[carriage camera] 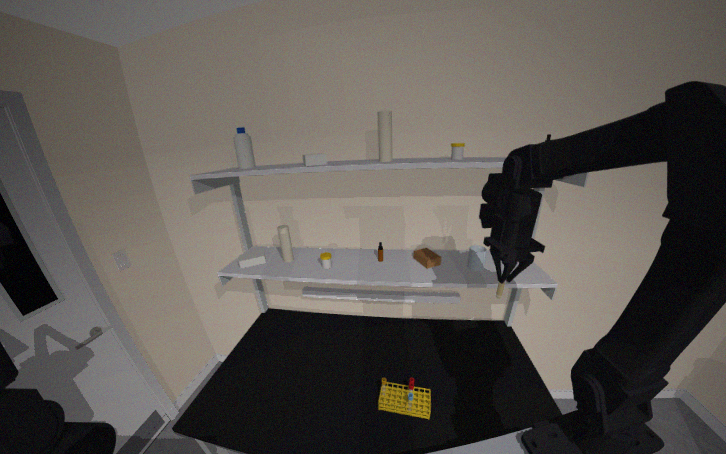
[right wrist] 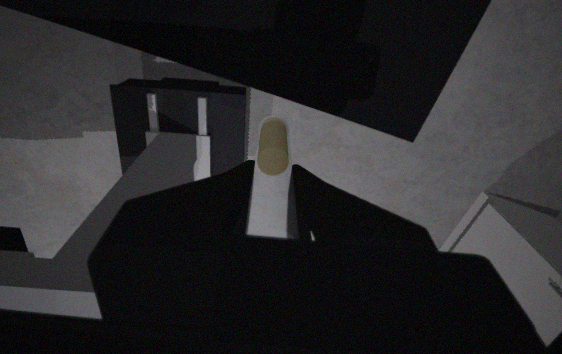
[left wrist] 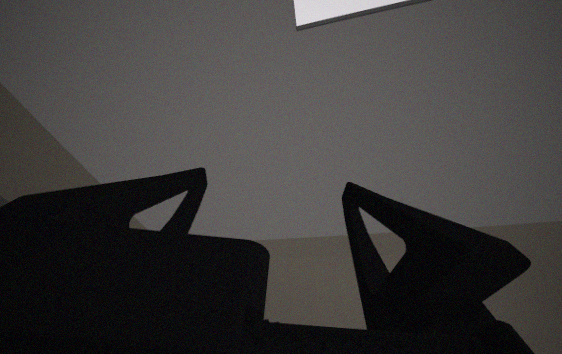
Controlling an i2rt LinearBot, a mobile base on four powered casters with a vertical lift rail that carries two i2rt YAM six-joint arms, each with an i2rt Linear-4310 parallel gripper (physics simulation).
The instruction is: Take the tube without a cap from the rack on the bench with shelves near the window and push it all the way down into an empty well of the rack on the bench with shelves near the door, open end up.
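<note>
My right gripper (carriage camera: 503,280) (right wrist: 272,176) is shut on the tube without a cap (carriage camera: 500,290) (right wrist: 273,147), a clear tube with yellowish content that hangs below the fingertips. It is held high, at the right of the bench in the carriage view. The yellow rack (carriage camera: 404,409) stands on the black bench top (carriage camera: 299,374), below and left of the right gripper. It holds a tube with a red cap, one with a blue top and one with an orange-brown top at its back left corner. My left gripper (left wrist: 275,183) is open and empty, pointing at the ceiling.
Two shelves hang over the bench. The lower shelf (carriage camera: 342,274) bears a brown bottle, a brown box, a beaker and jars; the upper shelf (carriage camera: 353,167) bears a bottle, a tall cylinder and a jar. A door (carriage camera: 69,385) stands at the left. The bench edge crosses the right wrist view.
</note>
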